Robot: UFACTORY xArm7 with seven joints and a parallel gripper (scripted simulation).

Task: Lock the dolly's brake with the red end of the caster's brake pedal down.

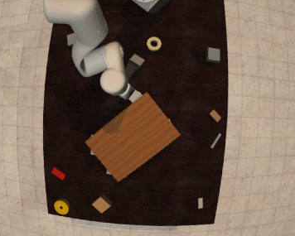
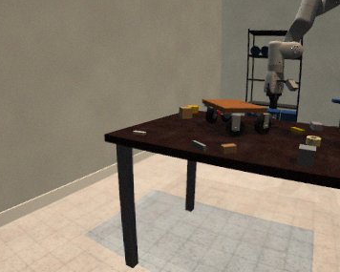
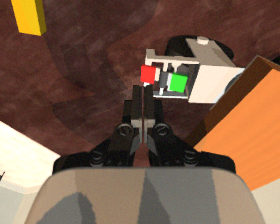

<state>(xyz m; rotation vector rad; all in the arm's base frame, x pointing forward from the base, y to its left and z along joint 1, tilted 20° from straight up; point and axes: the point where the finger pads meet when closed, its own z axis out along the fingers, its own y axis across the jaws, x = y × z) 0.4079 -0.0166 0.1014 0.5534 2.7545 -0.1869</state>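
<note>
The brake pedal is 5 cm below my hand, 2 cm to the left of it and 1 cm ahead of it. From my hand the other things lie so: yellow bar (12 cm below, 12 cm behind, 10 cm to the right); grey cube (36 cm to the left, 20 cm behind, 11 cm below); grey bar (41 cm to the left, 16 cm ahead, 12 cm below).
</note>
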